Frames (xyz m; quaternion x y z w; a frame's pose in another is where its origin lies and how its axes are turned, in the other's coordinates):
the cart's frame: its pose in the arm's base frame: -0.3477 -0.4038 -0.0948 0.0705 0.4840 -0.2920 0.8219
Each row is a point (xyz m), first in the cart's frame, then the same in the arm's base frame.
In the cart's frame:
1: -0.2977 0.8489 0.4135
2: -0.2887 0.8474 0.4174
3: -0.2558 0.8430 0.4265
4: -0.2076 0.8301 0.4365
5: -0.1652 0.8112 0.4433
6: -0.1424 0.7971 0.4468
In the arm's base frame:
1: 0.3222 0.2497 0.2284
2: 0.3276 0.2432 0.2232
3: 0.3439 0.2224 0.2011
4: 0.3618 0.1880 0.1681
5: 0.3718 0.1524 0.1394
6: 0.3750 0.1300 0.1245

